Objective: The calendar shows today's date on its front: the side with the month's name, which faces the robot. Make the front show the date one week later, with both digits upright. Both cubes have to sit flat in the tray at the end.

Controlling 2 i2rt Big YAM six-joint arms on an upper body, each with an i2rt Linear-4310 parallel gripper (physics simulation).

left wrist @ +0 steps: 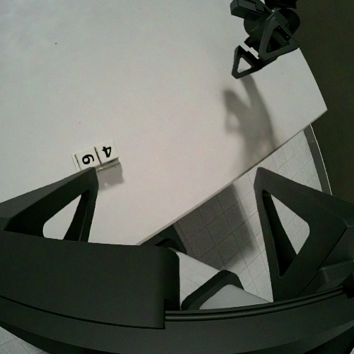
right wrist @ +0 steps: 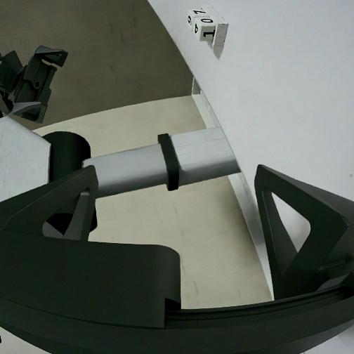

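Note:
The calendar's two white cubes sit side by side in the white tray (left wrist: 76,163) (right wrist: 220,33). In the left wrist view, one cube (left wrist: 87,159) shows a 6 or 9 and the other cube (left wrist: 107,152) shows a 4, both turned sideways. In the right wrist view, the small faces show 7, 0, 1, 4 and a 6 or 9; the month's name cannot be read. My left gripper (left wrist: 175,175) (right wrist: 54,76) is open and empty, above the table's edge, with the calendar beyond its left fingertip. My right gripper (right wrist: 175,173) is open and empty, far from the calendar.
The white table (left wrist: 165,90) (right wrist: 290,110) ends in a slanting edge near the calendar. The right arm's wrist (left wrist: 272,30) is at the upper right of the left wrist view, above the table's far corner. A pale beam with a dark band (right wrist: 171,162) runs below the table edge.

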